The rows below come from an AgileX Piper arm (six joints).
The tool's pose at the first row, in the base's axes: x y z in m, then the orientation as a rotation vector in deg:
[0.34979 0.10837 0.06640 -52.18 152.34 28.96]
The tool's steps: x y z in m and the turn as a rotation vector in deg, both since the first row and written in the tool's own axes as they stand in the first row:
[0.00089 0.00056 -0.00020 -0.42 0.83 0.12]
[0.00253 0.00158 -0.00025 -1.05 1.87 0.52]
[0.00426 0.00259 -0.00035 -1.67 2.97 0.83]
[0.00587 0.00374 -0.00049 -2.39 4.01 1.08]
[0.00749 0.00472 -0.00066 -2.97 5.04 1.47]
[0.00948 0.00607 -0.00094 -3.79 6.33 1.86]
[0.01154 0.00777 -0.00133 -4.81 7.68 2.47]
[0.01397 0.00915 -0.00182 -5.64 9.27 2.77]
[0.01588 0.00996 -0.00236 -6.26 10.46 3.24]
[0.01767 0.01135 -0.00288 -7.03 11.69 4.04]
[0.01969 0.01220 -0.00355 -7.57 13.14 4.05]
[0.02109 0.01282 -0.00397 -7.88 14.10 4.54]
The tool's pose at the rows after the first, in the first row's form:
[0.34873 0.10823 0.06638 -52.55 153.15 29.30]
[0.34683 0.10809 0.06605 -52.72 154.30 29.92]
[0.34486 0.10787 0.06573 -53.04 155.45 30.50]
[0.34289 0.10781 0.06552 -53.43 156.51 31.22]
[0.34101 0.10760 0.06530 -53.59 157.65 31.79]
[0.33861 0.10743 0.06512 -53.94 159.00 32.62]
[0.33591 0.10743 0.06510 -54.08 160.54 33.78]
[0.33311 0.10695 0.06495 -54.70 162.10 34.53]
[0.33107 0.10631 0.06491 -54.83 163.43 35.14]
[0.32875 0.10617 0.06503 -54.56 164.97 36.06]
[0.32658 0.10545 0.06508 -55.42 166.25 36.37]
[0.32506 0.10499 0.06508 55.27 -167.28 -36.60]

